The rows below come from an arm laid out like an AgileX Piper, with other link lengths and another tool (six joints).
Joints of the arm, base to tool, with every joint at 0 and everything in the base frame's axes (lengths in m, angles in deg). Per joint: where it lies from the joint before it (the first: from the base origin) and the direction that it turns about. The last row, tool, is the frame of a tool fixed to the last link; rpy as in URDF.
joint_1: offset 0.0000 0.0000 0.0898 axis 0 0 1
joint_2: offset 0.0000 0.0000 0.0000 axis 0 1 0
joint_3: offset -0.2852 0.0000 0.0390 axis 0 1 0
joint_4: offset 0.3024 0.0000 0.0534 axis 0.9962 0 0.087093
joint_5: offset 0.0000 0.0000 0.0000 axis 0 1 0
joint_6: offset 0.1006 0.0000 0.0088 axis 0.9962 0 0.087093
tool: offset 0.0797 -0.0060 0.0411 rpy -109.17 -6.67 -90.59
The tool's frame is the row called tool.
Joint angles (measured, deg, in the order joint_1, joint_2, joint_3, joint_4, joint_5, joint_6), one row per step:
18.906, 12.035, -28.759, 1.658, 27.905, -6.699
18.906, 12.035, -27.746, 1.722, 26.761, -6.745
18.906, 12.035, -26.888, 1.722, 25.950, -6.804
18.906, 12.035, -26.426, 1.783, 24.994, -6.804
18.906, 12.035, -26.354, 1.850, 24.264, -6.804
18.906, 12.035, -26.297, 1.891, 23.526, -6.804
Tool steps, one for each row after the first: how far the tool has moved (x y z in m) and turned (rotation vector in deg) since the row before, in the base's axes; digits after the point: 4 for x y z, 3 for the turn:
0.0022, 0.0007, -0.0044, 0.067, -0.116, -0.003
0.0019, 0.0006, -0.0043, -0.063, 0.028, -0.017
0.0009, 0.0003, -0.0006, 0.224, -0.445, -0.007
0.0000, 0.0000, 0.0018, 0.280, -0.599, 0.000
-0.0001, -0.0001, 0.0019, 0.265, -0.629, -0.009

